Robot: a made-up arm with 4 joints.
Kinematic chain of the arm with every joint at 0, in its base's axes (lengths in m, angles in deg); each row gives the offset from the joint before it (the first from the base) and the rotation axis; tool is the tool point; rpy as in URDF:
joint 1: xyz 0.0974 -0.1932 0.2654 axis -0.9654 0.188 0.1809
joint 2: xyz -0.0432 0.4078 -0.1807 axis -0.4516 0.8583 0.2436
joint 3: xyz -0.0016 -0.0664 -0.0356 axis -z
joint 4: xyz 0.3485 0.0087 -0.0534 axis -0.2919 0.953 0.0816
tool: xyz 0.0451 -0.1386 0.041 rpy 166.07 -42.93 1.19
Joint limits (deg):
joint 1: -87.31..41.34
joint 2: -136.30..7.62
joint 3: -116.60..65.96
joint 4: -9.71..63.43
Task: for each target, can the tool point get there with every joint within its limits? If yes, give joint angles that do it. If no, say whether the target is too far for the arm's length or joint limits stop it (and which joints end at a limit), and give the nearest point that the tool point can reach.
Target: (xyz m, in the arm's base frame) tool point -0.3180 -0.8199 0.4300
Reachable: no: joint limits stop it (at a limit: joint 1, joint 4) | nearest point -0.0508 -0.3407 0.5316 | short by 0.558 m
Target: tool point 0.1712 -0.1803 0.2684
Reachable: yes | joints 23.74 -101.29 -2.30 37.16
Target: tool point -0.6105 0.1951 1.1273
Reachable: no: too far | nearest point -0.0730 0.0284 0.8461 | short by 0.629 m
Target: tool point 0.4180 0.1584 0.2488
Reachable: yes | joints 6.85 -44.06 -29.96 38.64
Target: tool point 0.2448 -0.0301 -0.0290
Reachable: yes | joints -36.03 -83.90 49.31 12.82
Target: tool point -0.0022 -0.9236 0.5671
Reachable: no: joint limits stop it (at a limit: joint 1, joint 4) | nearest point 0.0844 -0.3947 0.5897 | short by 0.536 m
